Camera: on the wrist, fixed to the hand. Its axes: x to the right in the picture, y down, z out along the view.
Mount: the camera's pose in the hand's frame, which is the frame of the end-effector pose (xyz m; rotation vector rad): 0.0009 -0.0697 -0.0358 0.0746 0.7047 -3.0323
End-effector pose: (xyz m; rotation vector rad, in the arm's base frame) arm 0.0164 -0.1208 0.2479 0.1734 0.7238 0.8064
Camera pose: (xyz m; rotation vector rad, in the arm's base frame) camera 0.0352 -0.1728 0.1924 -1.0594 0.7605 -2.1580
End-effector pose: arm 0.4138 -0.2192 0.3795 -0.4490 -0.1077 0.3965
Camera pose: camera 0.4457 -0.2908 0.3783 0.0754 0.0127 -2.6958
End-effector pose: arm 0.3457 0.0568 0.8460 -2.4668 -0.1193 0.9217
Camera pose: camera 0.3754 0.1026 0.9022 -0.1040 -2.1043 -1.1389
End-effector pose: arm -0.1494 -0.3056 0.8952 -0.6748 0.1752 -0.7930
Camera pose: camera -0.2045 -0.3592 0.9106 -0.0526 0.3234 2.3660
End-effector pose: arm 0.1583 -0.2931 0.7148 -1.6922 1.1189 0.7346
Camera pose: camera 0.2219 -0.3171 0.7538 -1.4199 -1.5352 -1.7311
